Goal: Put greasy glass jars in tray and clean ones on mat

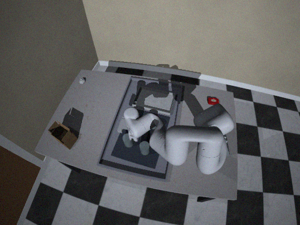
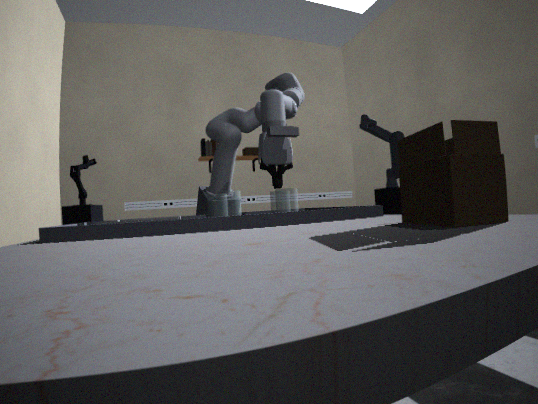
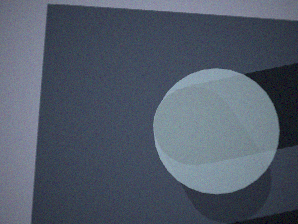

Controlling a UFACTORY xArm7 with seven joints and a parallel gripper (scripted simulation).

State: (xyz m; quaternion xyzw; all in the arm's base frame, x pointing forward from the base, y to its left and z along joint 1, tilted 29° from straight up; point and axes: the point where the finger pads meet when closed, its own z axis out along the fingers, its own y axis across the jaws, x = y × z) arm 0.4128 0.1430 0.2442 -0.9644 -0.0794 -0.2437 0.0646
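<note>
Now: hand 80 mm to the left of the dark drying mat and 120 mm above it. Round my hand: light grey tray (50 mm ahead, 390 mm to the right, 110 mm below); then red object (400 mm behind, 610 mm to the right, 100 mm below); then cardboard box (500 mm ahead, 200 mm to the left, 60 mm below).
</note>
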